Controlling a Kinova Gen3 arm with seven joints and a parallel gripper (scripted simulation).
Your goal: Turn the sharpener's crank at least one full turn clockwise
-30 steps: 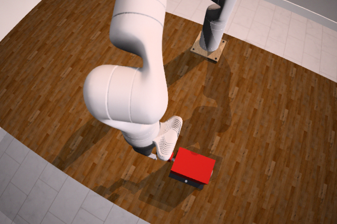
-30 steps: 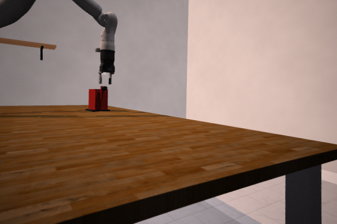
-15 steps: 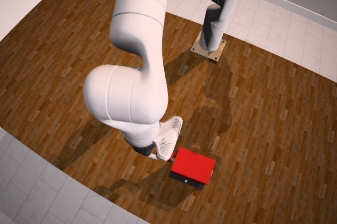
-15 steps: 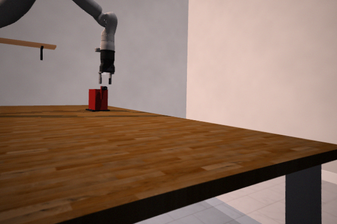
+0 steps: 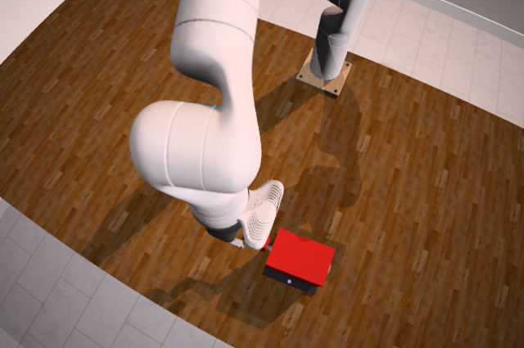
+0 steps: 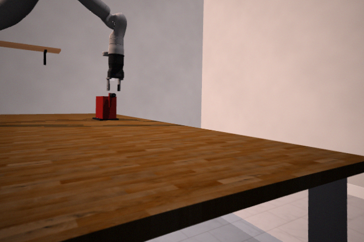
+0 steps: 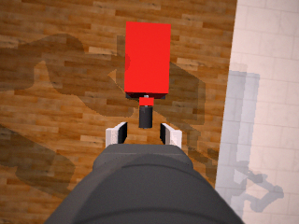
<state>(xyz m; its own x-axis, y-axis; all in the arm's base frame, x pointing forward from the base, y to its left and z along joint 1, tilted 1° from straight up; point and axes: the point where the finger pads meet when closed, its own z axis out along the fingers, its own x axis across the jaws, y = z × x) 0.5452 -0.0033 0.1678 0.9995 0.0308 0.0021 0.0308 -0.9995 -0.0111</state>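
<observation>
My gripper is now 5 cm above the crank and 2 cm to the right of it.
</observation>
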